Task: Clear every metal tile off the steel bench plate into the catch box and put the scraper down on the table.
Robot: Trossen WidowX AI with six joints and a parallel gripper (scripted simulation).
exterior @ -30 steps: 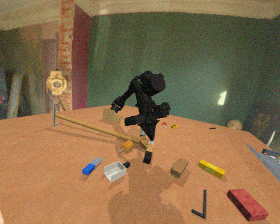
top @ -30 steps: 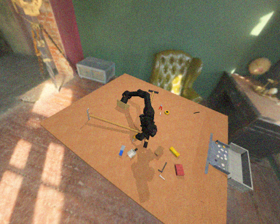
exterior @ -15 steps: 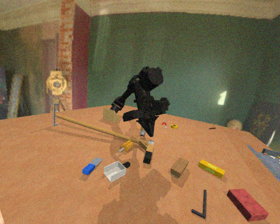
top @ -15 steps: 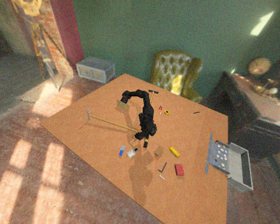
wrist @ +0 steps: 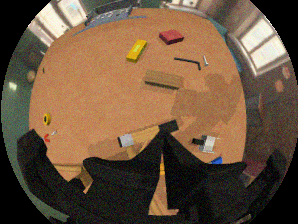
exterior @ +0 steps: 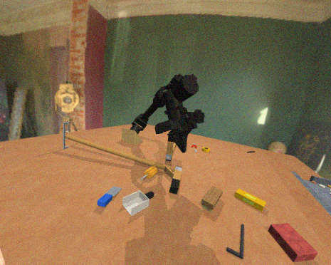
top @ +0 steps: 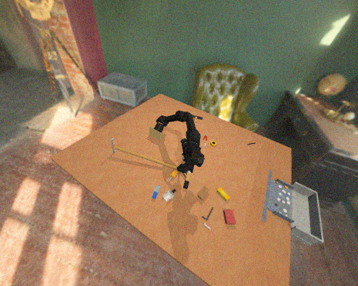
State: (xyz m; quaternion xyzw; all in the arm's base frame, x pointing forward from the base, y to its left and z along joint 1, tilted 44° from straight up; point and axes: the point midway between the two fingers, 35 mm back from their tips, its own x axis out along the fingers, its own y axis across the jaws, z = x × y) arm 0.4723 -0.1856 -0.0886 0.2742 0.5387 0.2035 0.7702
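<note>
Right now the long scraper is 26 cm behind my gripper tip, 41 cm to the left of it and 6 cm below it. The rest, counted from my gripper tip: wooden block: 12 cm ahead, 1 cm to the right, 11 cm below; blue cutter: 12 cm behind, 20 cm to the right, 12 cm below; yellow level: 22 cm ahead, 7 cm to the left, 11 cm below.
</note>
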